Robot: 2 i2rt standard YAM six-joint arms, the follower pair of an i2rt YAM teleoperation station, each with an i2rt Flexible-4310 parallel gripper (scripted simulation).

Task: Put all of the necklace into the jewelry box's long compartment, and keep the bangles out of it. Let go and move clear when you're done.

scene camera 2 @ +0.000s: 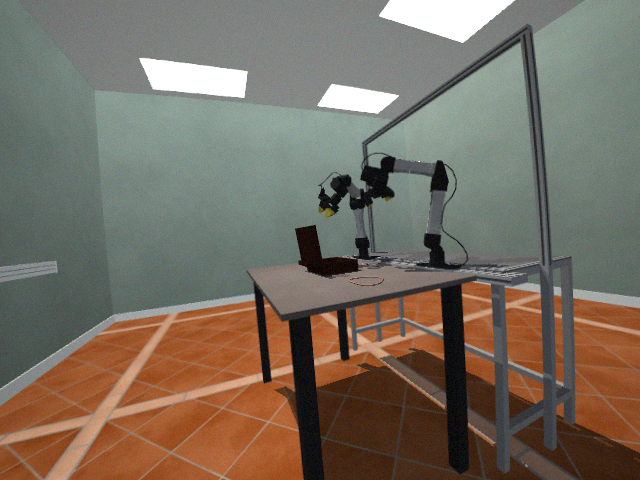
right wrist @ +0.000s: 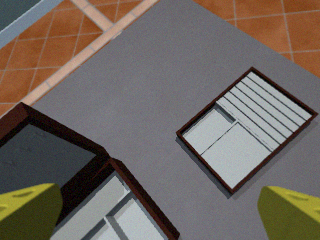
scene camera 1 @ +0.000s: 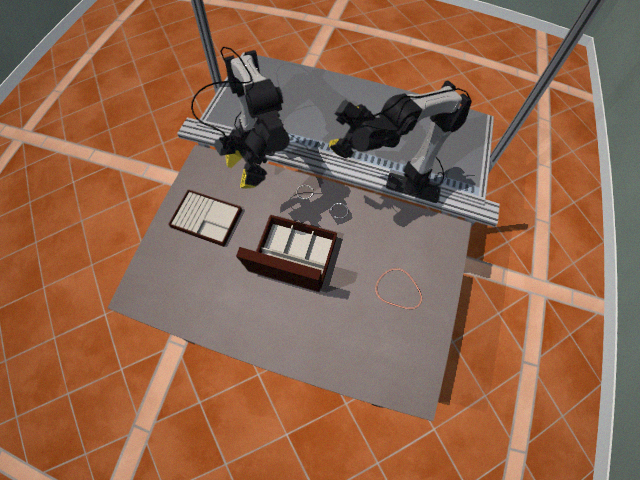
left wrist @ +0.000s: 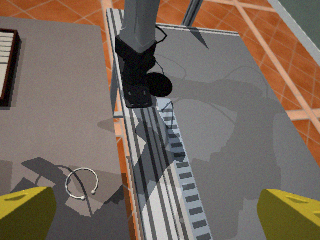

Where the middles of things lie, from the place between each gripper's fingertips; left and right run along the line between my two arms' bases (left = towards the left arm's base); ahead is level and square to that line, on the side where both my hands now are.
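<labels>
There is the divided tray [scene camera 1: 208, 218], and counted from my right hand [scene camera 1: 235, 177] it sits 17 cm to the right, 3 cm ahead and 31 cm below. My left hand is 40 cm to the left of the tray, 25 cm short of it and 33 cm above it.
</labels>
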